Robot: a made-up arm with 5 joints.
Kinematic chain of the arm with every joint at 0, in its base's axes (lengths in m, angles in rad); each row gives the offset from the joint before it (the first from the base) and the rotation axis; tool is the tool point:
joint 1: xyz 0 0 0.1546 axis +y
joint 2: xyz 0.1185 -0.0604 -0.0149 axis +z
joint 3: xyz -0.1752 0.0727 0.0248 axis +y
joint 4: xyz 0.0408 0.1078 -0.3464 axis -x
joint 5: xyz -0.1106 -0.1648 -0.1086 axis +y
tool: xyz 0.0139 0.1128 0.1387
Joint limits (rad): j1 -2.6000..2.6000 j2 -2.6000..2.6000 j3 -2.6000..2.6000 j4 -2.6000..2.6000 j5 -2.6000..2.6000
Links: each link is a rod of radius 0.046 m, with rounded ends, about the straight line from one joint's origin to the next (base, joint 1, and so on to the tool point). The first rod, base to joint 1, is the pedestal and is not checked.
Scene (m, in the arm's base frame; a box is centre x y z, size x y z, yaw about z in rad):
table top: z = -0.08
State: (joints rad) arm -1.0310 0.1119 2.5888 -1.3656 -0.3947
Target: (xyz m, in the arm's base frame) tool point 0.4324 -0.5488 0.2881
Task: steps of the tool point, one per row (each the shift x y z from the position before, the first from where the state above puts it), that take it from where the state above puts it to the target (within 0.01 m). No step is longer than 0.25 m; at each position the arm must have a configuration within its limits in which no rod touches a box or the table.
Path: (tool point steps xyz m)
1: -0.0159 -0.1083 -0.0055
2: 0.0102 -0.1318 0.0258
3: 0.0519 -0.1385 0.0498
4: 0.1023 -0.1265 0.0586
5: 0.1511 -0.0969 0.0470
6: 0.1868 -0.0530 0.0158
7: 0.1998 -0.0003 -0.0291
8: 0.1849 0.0542 -0.0781

